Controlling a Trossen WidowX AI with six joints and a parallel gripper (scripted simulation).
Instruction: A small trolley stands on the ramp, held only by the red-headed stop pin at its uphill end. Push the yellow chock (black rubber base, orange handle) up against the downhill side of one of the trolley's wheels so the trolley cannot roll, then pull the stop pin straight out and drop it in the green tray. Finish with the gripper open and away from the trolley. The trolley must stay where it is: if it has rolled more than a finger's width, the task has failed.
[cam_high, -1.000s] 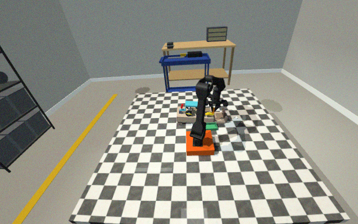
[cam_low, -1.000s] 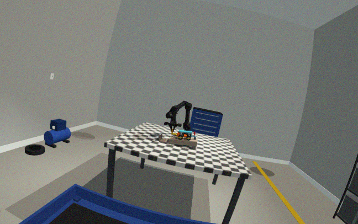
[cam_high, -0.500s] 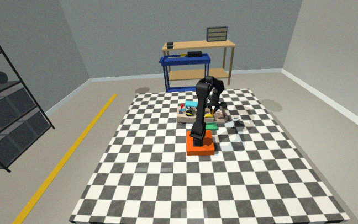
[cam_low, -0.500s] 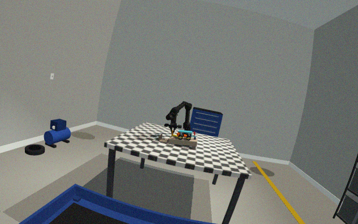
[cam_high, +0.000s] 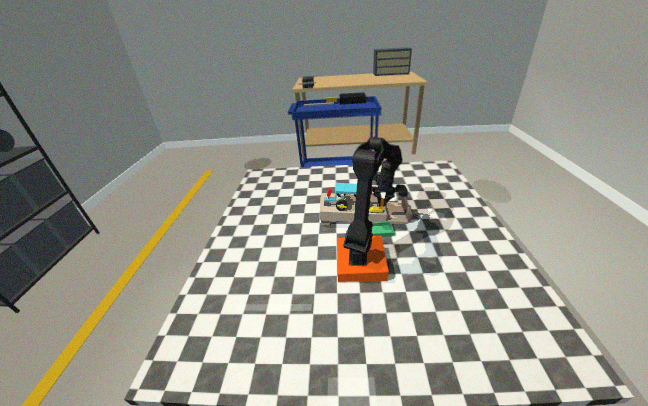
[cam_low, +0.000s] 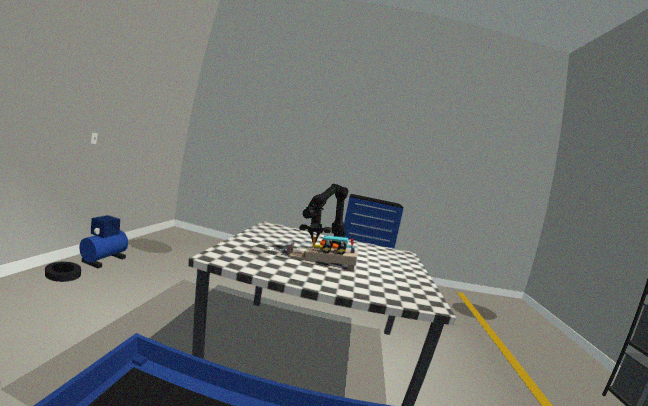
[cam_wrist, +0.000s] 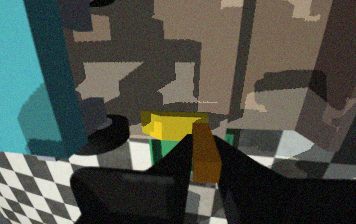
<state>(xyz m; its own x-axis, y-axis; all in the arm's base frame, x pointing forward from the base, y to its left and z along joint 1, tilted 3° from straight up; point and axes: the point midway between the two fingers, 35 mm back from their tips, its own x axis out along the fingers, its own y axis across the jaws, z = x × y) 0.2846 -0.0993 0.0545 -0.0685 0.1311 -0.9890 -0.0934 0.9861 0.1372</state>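
The red-headed stop pin lies 1 cm ahead of my gripper tip, 23 cm to the left of it and 4 cm above it. Round my gripper tip: green tray (7 cm behind, 1 cm to the left, 9 cm below); yellow chock (2 cm to the left, 1 cm below); tan ramp (4 cm ahead, 13 cm to the left, 4 cm below).
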